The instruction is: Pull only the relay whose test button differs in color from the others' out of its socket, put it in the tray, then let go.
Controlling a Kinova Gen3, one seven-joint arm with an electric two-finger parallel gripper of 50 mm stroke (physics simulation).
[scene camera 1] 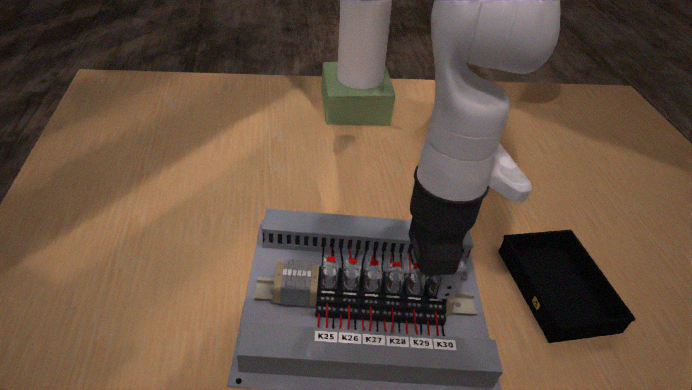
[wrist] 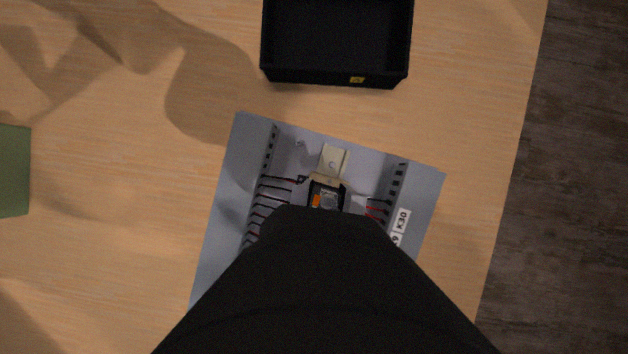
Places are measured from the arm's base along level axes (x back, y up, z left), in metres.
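Pixels of known places: gripper, fingertip midpoint: (scene camera 1: 441,285) (wrist: 325,191); arm's base, link origin: (scene camera 1: 360,76).
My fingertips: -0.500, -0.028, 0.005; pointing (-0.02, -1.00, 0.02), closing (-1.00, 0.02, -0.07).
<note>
Ahead of a thing's pixels: the offset from my fingertips to its top centre, as dx, dy, dz. "spot": to the spot under its first point.
The relay with the orange test button {+0.001, +0.028, -0.007} (wrist: 317,200) (scene camera 1: 434,287) is at the right end of the row, at the K30 place, upright in line with its socket. Whether it is fully seated is hidden. My gripper (scene camera 1: 441,286) points down over it and is shut on it, one finger on each side. The other relays {+0.017, +0.028, -0.089} (scene camera 1: 372,278) stand in their sockets, and the buttons that show are red. The black tray {spot: +0.004, -0.027, +0.132} (scene camera 1: 524,286) (wrist: 334,79) lies to the right of the panel in the scene view, at the top in the wrist view, and is empty.
The grey panel has wire ducts {-0.077, +0.002, -0.112} (scene camera 1: 367,367) {+0.113, +0.002, -0.072} (scene camera 1: 340,222) in front of and behind the relays. Terminal blocks {+0.037, +0.005, -0.182} (scene camera 1: 296,287) stand at the row's left end. A beige end clamp {-0.004, -0.001, +0.011} (wrist: 327,178) adjoins the K30 place. A green block (scene camera 1: 358,107) is under the arm's base.
</note>
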